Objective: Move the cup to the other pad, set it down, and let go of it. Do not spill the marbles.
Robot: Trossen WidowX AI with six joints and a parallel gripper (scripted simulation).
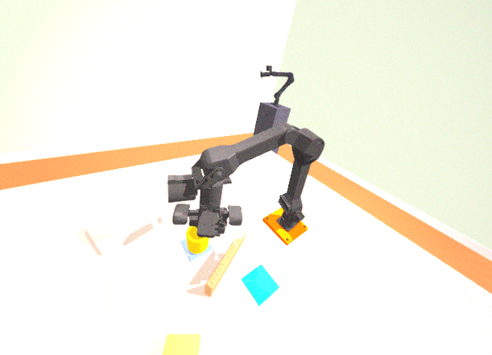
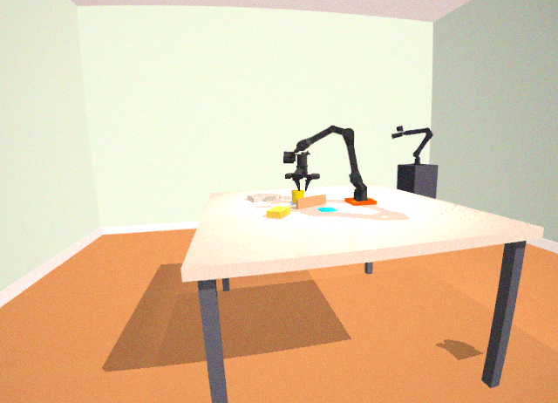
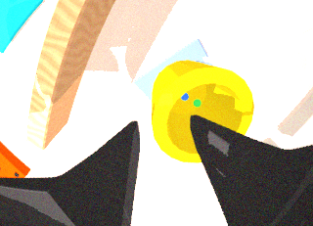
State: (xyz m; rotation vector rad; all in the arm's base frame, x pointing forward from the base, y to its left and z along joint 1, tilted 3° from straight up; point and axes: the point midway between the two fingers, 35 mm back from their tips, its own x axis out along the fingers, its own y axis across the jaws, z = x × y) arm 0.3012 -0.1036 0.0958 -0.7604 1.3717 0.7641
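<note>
Right now the yellow cup is 30 mm below my gripper tip, 20 mm to the right of it and 20 mm ahead of it. Round my gripper tip: pale slab (210 mm to the right, 180 mm ahead, 60 mm below); then tan wooden bar (90 mm to the left, 50 mm below, 20 mm behind); then cyan pad (190 mm to the left, 80 mm below, 70 mm behind).
</note>
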